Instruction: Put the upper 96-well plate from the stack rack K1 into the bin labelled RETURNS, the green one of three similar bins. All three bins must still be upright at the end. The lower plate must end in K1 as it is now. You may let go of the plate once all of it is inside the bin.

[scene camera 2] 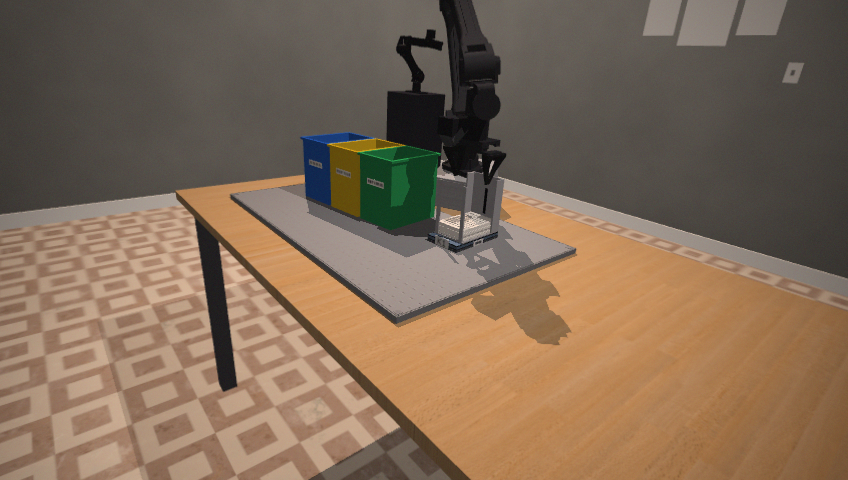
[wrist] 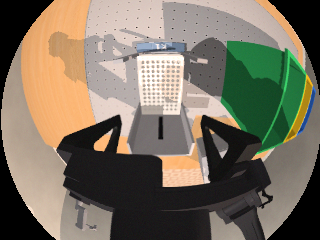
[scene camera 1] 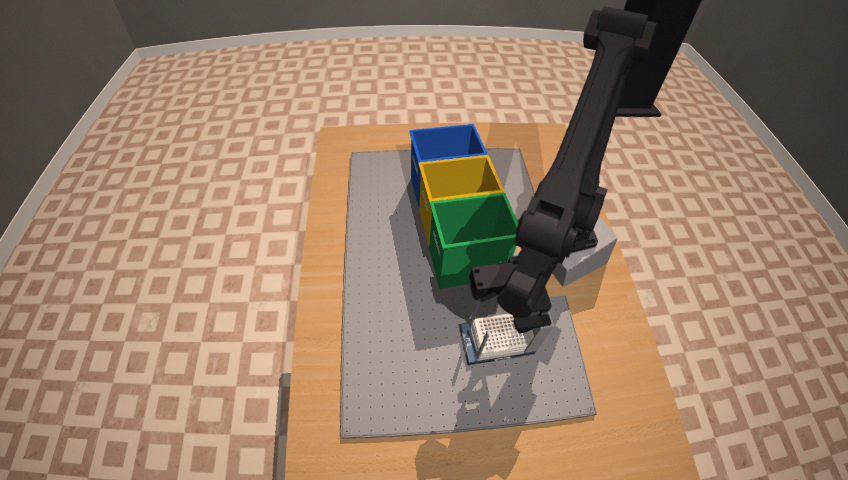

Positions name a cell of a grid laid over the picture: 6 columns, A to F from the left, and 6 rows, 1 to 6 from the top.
Labels:
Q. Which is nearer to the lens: the 96-well plate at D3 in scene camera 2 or the blue bin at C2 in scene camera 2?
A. The 96-well plate.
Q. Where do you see a yellow bin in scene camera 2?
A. C3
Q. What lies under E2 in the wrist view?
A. A green bin.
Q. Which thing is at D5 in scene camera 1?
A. A 96-well plate.

